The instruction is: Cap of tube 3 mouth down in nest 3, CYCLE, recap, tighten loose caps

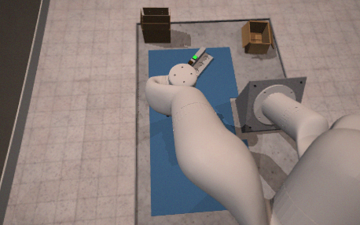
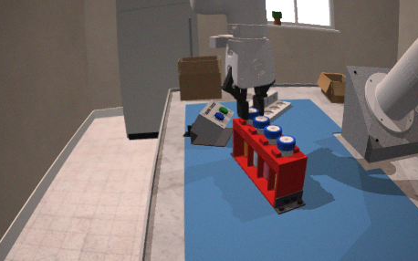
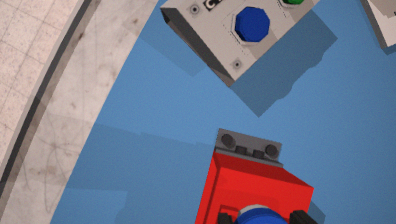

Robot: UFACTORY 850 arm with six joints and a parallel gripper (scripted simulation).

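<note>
The cap marked 4 is 1 cm below my hand. The rest, counted from my hand: blue cap (5 cm to the left, 1 cm below, 1 cm behind); then blue key (12 cm to the right, 6 cm below, 6 cm ahead); then grey key housing (14 cm to the right, 8 cm below, 7 cm ahead).
</note>
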